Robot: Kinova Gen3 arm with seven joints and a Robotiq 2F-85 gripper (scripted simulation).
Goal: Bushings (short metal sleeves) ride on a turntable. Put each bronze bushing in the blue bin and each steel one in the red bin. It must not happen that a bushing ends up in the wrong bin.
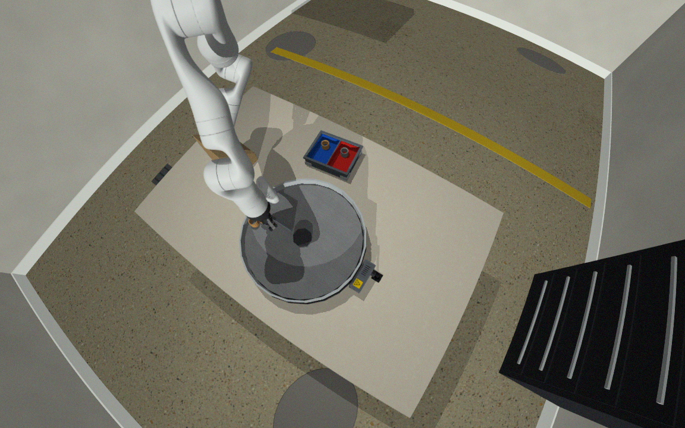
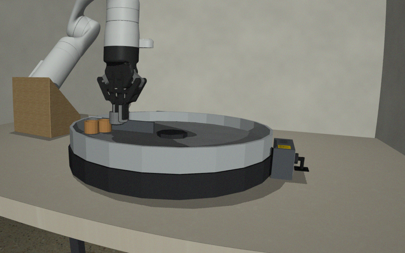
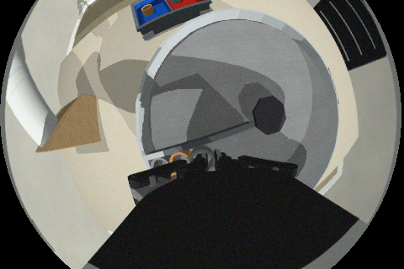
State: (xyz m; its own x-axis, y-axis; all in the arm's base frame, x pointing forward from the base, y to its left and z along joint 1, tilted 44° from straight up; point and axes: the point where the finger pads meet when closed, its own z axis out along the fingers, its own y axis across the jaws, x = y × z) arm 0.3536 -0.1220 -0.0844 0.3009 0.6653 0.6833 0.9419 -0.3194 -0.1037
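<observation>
The grey turntable is 11 cm ahead of my hand, 4 cm below it and 2 cm to the left of it.
</observation>
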